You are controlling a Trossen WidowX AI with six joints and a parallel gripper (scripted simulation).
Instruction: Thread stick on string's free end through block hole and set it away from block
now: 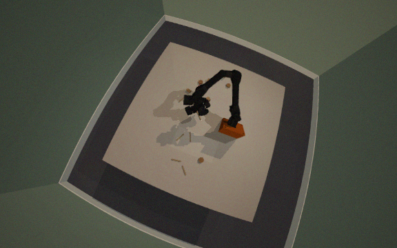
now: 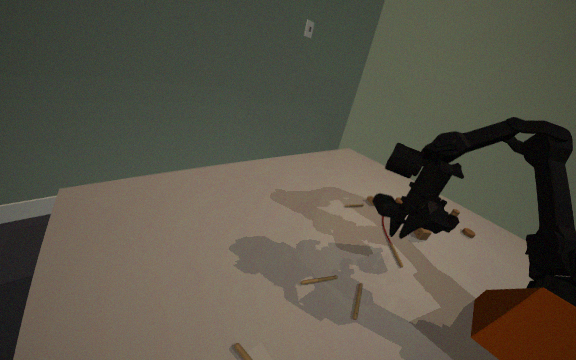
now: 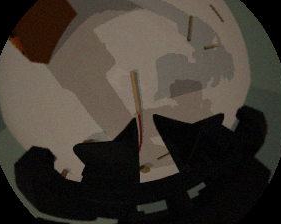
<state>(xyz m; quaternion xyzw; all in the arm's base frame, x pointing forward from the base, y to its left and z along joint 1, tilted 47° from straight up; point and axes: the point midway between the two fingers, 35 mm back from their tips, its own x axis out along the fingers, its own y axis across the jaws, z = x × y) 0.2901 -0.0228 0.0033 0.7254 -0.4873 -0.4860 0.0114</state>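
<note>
My gripper tip is 3 cm above the thin wooden stick, 2 cm past it and 1 cm to the right of it. Also, from my gripper tip: small wooden block (14 cm to the right, 5 cm behind, 2 cm below); round button (28 cm to the right, 8 cm ahead, 3 cm below).
</note>
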